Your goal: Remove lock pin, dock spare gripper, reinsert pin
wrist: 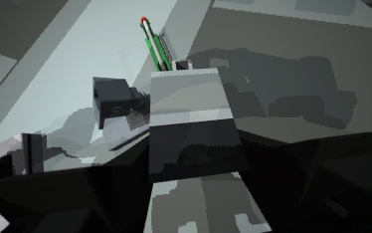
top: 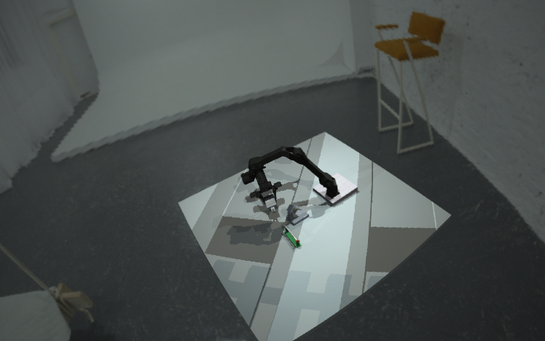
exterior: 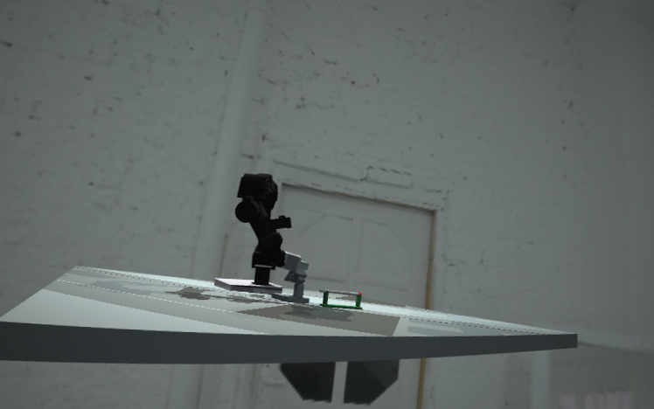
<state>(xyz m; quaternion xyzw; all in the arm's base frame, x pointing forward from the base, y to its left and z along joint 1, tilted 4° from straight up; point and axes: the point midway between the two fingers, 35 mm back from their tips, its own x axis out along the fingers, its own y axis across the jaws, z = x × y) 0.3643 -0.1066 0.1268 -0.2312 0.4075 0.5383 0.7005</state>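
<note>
Right now the grey mount stand is 9 cm to the left of my gripper tip, 9 cm behind it and 6 cm below it. The rest, counted from my gripper tip: spare gripper (2 cm to the left, 1 cm ahead, 1 cm above); green cradle (22 cm to the left, 9 cm below, 1 cm ahead).
</note>
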